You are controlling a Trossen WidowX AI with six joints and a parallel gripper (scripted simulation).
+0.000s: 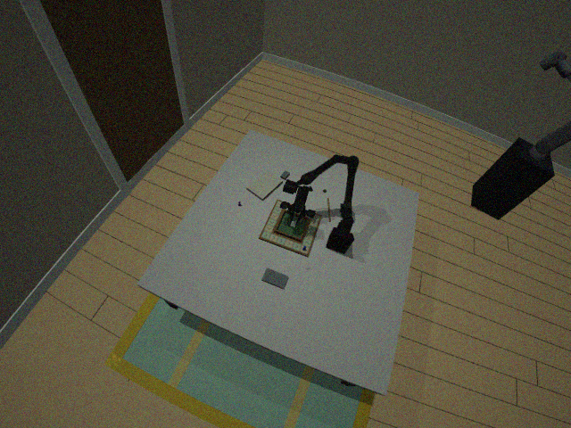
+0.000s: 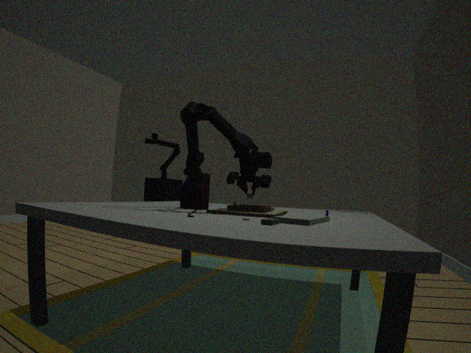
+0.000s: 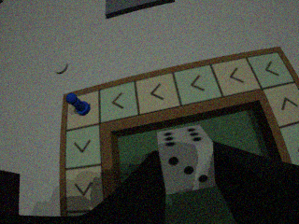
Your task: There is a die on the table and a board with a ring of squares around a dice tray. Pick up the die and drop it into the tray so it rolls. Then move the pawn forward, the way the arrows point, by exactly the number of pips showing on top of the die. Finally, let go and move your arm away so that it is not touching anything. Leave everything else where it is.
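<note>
Right now the blue pawn is 11 cm behind my gripper tip, 7 cm to the left of it and 5 cm below it. The rest, counted from my gripper tip: pencil 26 cm to the right, 12 cm behind, 8 cm below; white die right at my gripper tip; green dice tray 8 cm below, 3 cm to the right, 1 cm ahead.
</note>
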